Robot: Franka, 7 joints.
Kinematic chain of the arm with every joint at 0, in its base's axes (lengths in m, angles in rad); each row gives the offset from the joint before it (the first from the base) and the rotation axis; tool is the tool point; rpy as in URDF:
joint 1: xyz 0 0 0.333 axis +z
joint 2: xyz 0 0 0 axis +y
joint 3: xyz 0 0 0.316 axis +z
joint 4: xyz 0.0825 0 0 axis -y
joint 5: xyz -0.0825 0 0.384 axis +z
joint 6: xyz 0 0 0 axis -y
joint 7: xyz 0.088 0 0 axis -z
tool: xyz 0 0 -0.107 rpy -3.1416 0 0
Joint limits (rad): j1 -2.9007..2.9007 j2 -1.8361..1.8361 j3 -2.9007..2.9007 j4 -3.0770..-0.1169 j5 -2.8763..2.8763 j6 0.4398..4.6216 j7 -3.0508..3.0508
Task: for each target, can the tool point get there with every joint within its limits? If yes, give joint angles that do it. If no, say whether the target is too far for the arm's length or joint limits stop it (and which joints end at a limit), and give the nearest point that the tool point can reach.
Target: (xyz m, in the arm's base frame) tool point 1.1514 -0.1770 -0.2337
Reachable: no: too far | nearest point 0.7625 -0.1172 -0.0423 | short by 0.438 m
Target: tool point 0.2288 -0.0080 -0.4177
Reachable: no: joint limits stop it (at a limit: joint 2) | nearest point 0.2343 -0.0082 -0.3585 | short by 0.059 m
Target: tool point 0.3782 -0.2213 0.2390
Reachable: yes | joints 1.6820 -0.7301 -1.8853 -2.4101 -1.7373 0.8435 -2.1362
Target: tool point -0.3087 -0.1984 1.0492
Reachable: yes | joints -0.9343 0.0669 -2.0297 -0.9016 2.0960 1.4985 2.2018
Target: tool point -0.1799 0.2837 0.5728
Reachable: yes | joints 0.3774 1.3133 2.2430 -2.2554 -0.0979 1.4231 0.6536
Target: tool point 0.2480 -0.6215 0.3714
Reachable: yes | joints -0.2649 1.4781 -1.7556 -1.7739 2.3341 1.1202 1.1325
